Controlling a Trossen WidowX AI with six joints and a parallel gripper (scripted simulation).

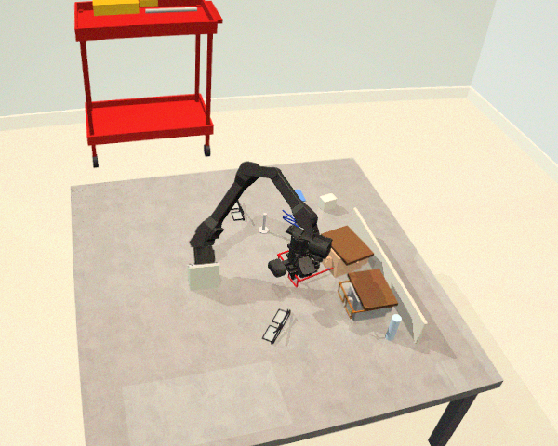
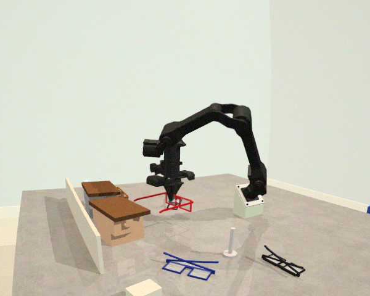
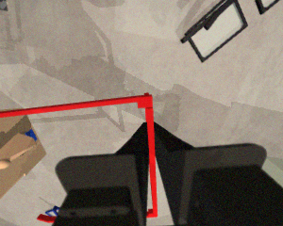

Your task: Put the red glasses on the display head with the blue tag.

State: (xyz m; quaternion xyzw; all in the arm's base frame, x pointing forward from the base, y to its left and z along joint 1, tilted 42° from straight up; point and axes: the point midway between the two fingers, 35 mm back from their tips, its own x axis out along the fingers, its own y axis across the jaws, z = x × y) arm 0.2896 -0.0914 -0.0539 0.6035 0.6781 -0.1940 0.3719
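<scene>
Now: gripper tip 200 mm short of the skin-coloured display head, 100 mm to the right of it and 10 mm above it. From my gripper tip the other things lie so: pale blue cylinder 270 mm ahead, 260 mm to the right, 20 mm below; cream board 340 mm ahead, 10 mm below; white post 340 mm to the left, 40 mm below, 20 mm behind.
</scene>
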